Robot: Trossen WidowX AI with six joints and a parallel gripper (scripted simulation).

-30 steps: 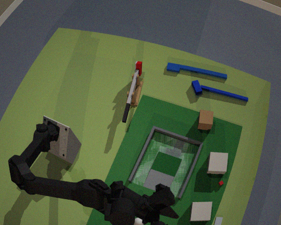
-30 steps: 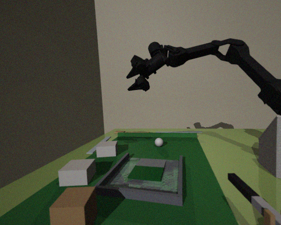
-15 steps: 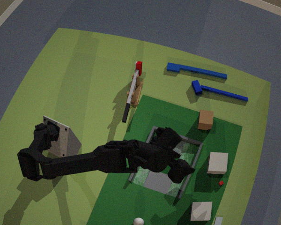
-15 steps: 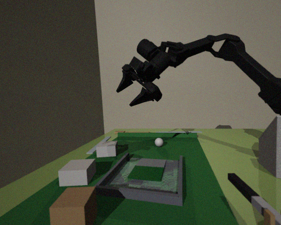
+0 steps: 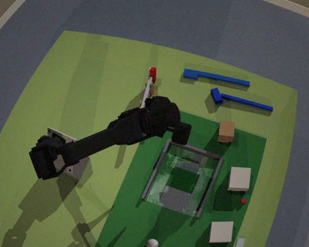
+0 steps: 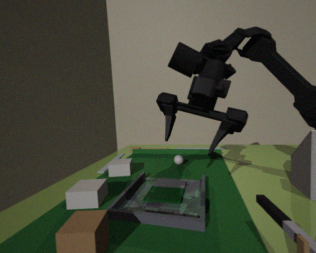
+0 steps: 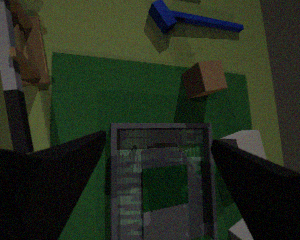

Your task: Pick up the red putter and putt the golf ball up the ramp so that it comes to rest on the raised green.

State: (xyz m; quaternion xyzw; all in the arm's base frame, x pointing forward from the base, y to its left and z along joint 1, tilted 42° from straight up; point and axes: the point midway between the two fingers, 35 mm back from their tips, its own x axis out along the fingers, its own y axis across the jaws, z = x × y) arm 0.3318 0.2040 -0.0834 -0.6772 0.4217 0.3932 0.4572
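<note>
Now: the red putter 18 cm behind my gripper tip, 12 cm to the left of it and 11 cm below it. Round my gripper tip: wooden stand: 18 cm behind, 14 cm to the left, 13 cm below; small red cube: 33 cm ahead, 9 cm to the right, 15 cm below; brown block: 15 cm ahead, 13 cm to the left, 13 cm below.
</note>
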